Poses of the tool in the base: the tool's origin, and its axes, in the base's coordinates. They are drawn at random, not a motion.
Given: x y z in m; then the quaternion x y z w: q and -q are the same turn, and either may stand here.
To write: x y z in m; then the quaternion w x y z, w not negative. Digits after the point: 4 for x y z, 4 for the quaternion.
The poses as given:
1: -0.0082 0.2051 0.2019 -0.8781 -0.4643 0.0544 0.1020
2: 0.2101 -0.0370 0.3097 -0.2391 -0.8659 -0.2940 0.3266
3: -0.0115 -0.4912 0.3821 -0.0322 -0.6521 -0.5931 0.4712
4: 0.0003 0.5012 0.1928 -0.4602 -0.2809 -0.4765 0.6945
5: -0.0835 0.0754 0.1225 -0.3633 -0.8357 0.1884 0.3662
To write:
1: -0.0082 0.2051 0.2019 0.1020 -0.8781 -0.4643 0.0544
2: 0.2101 -0.0370 0.3097 0.3266 -0.2391 -0.8659 -0.2940
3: -0.0115 -0.4912 0.3821 0.4712 -0.0322 -0.6521 -0.5931
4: 0.0003 0.5012 0.1928 0.6945 -0.4602 -0.2809 -0.4765
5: -0.0835 0.0754 0.1225 0.3662 -0.3633 -0.8357 0.1884
